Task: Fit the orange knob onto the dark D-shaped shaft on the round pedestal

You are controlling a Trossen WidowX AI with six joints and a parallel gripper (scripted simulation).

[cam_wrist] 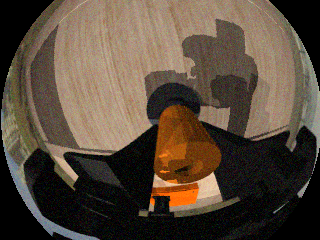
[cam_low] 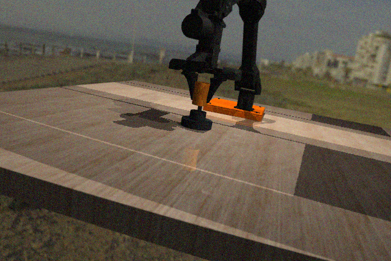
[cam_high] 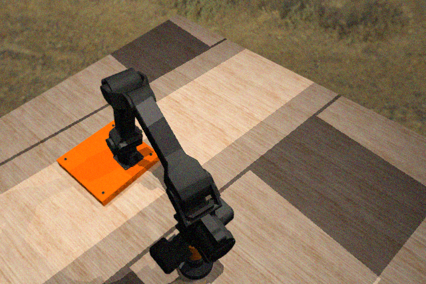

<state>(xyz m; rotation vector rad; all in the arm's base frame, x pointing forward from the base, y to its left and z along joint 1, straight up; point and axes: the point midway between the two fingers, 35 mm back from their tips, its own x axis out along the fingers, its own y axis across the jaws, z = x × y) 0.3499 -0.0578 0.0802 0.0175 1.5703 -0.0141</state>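
Right now the orange knob is 20 mm above my gripper tip. The rest, counted from my gripper tip: dark round pedestal (40 mm below).
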